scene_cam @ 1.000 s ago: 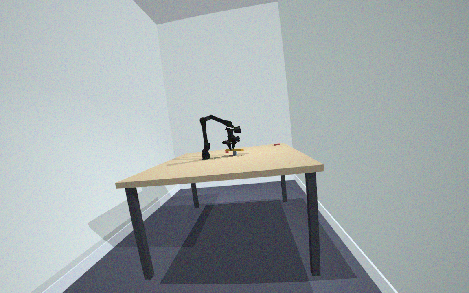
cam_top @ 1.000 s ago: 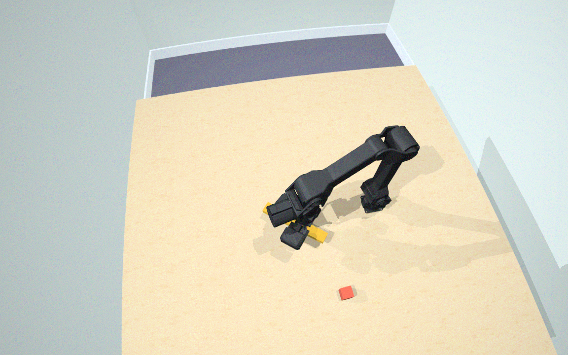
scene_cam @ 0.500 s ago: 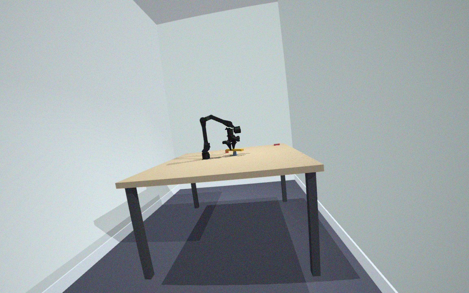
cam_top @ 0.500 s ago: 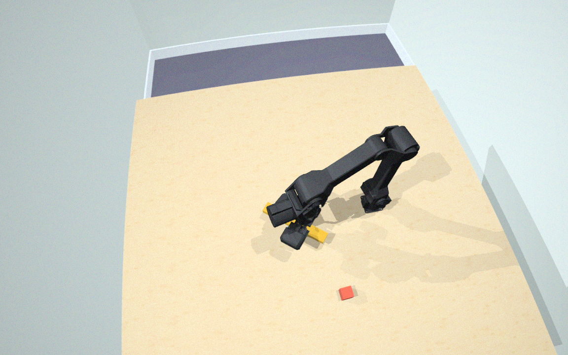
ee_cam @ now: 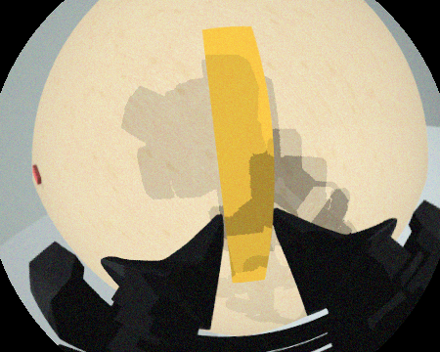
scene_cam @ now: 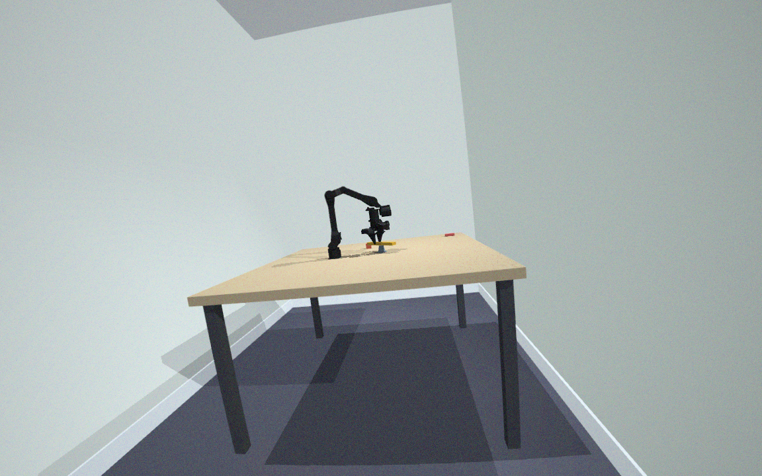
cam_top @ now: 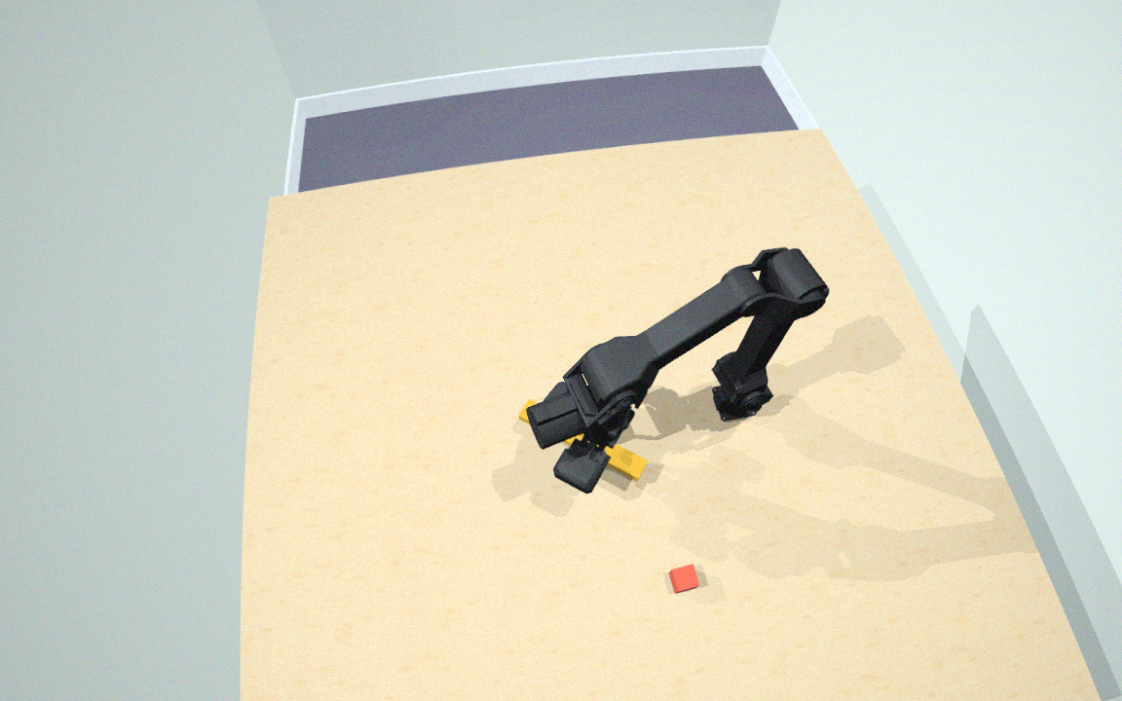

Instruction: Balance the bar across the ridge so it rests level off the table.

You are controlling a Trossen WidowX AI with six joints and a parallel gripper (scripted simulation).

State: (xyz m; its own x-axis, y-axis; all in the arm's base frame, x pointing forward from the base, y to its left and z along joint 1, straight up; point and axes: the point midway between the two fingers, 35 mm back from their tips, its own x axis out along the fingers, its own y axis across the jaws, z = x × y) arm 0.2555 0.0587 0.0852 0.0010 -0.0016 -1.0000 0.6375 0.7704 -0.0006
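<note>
Right now the yellow bar is 20 mm to the right of my gripper tip and 20 mm ahead of it. Also, from my gripper tip: red cube: 220 mm to the left, 90 mm behind, 30 mm below.
</note>
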